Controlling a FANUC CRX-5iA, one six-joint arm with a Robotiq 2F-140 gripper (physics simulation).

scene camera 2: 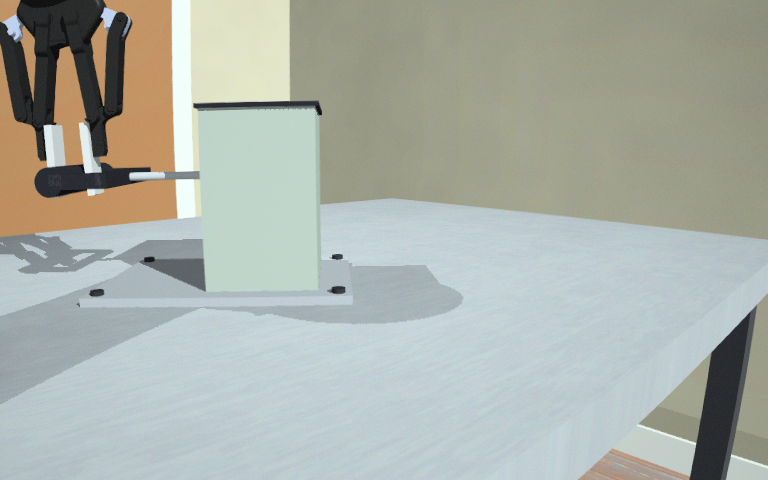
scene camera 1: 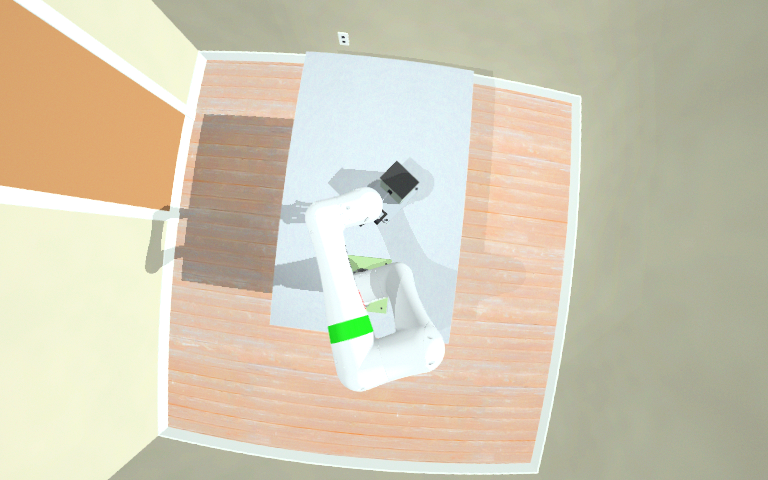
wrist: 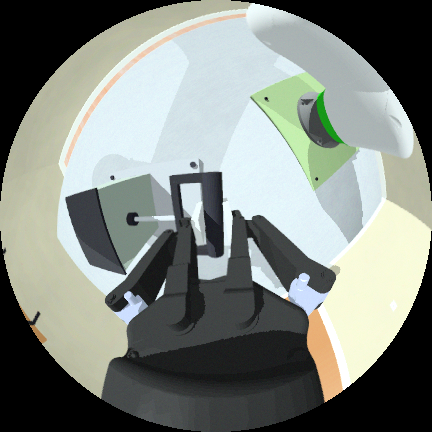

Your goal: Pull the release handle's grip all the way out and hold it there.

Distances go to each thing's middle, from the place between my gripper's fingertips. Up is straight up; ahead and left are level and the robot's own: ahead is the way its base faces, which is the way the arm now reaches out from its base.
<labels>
My gripper is now 14 cm short of the bolted base plate [scene camera 2: 151, 282], 9 cm above it and 6 cm to the left of it.
</labels>
